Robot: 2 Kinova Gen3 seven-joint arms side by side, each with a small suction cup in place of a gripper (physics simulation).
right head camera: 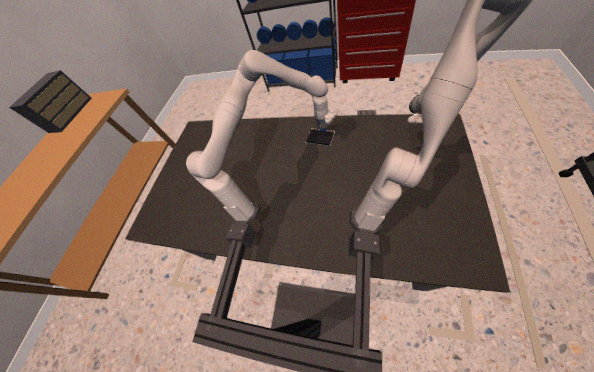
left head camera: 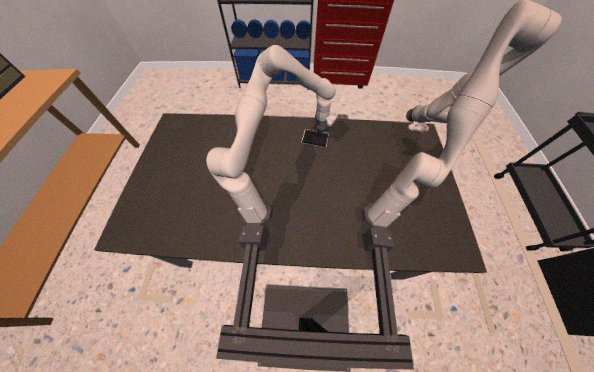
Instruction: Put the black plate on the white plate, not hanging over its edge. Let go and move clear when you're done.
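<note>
The black plate lies flat at the back middle of the dark table. A thin pale rim of the white plate shows around it, and the rest of the white plate is hidden below. No overhang is visible at this size. My left gripper points down at the black plate's back edge as seen in both views. It looks open and apart from the plate, though any gap is very small in the picture. My right gripper is open and empty, raised near the table's back right; my right arm mostly hides it in the right head view.
The dark table carries both arm bases near its front edge. Behind it stand a shelf rack with blue items and a red drawer cabinet. A wooden bench stands at the left, a black cart at the right.
</note>
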